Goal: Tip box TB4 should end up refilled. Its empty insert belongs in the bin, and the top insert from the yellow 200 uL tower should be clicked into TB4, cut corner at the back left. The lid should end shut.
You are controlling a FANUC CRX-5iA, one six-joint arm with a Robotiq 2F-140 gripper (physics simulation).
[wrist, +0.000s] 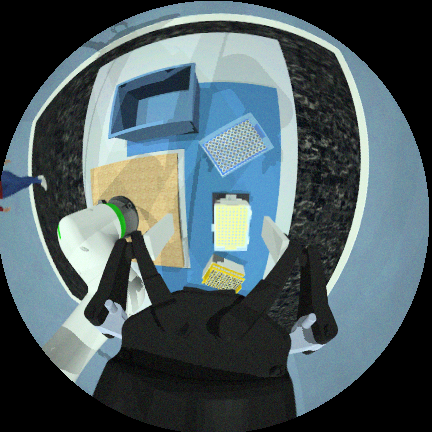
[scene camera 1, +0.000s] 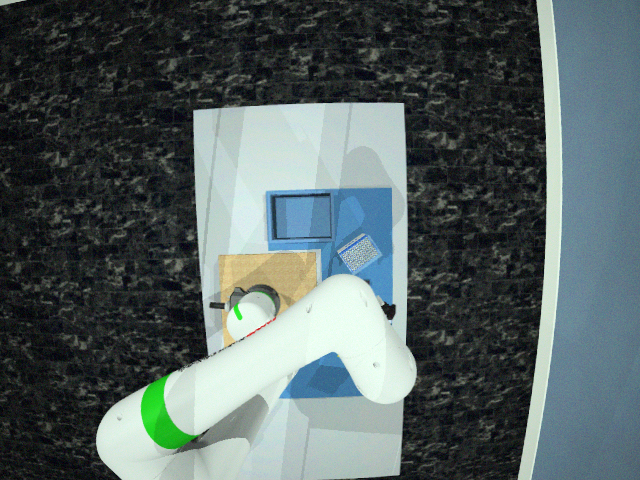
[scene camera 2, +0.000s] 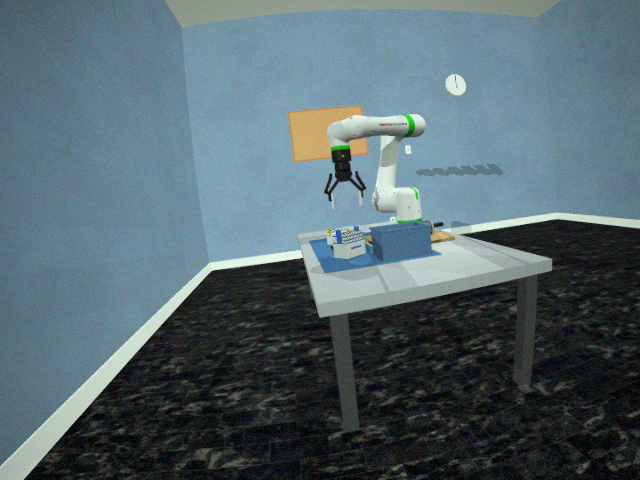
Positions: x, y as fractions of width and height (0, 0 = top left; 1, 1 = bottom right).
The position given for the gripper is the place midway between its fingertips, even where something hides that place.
Note:
The gripper (wrist: 0.50, 0.52) is open, with nothing in its grasp. Also in view: a blue-and-white tip rack (scene camera 1: 0.56, 0.53). Further things: a clear lid (wrist: 0.54, 0.51) and a blue bin (scene camera 1: 0.46, 0.45).
The blue-and-white tip rack is seen too in the wrist view (wrist: 0.55, 0.33) and in scene camera 2 (scene camera 2: 0.54, 0.51). The blue bin shows as well in the wrist view (wrist: 0.38, 0.24) and in scene camera 2 (scene camera 2: 0.61, 0.51).

